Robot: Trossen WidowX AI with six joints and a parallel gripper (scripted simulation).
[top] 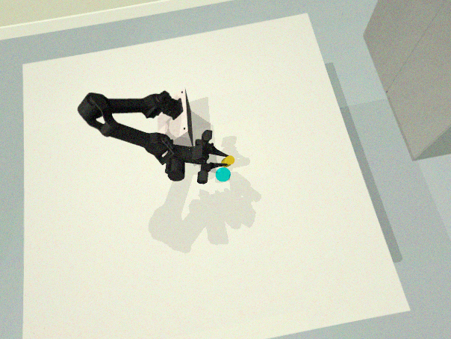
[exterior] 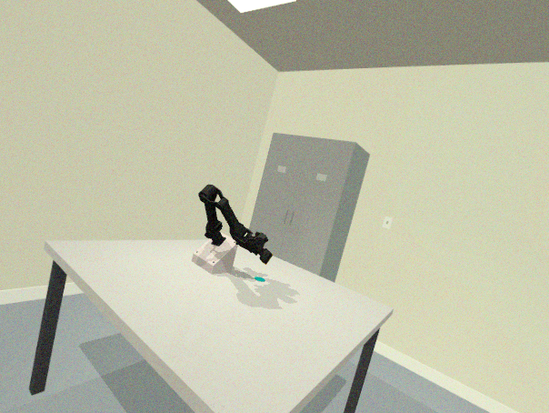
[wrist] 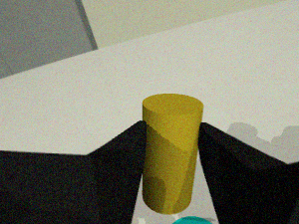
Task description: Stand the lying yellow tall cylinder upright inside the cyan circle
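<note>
My gripper tip is 20 mm to the left of the cyan circle and 140 mm above it. Also, from my gripper tip: yellow tall cylinder: 20 mm below.
</note>
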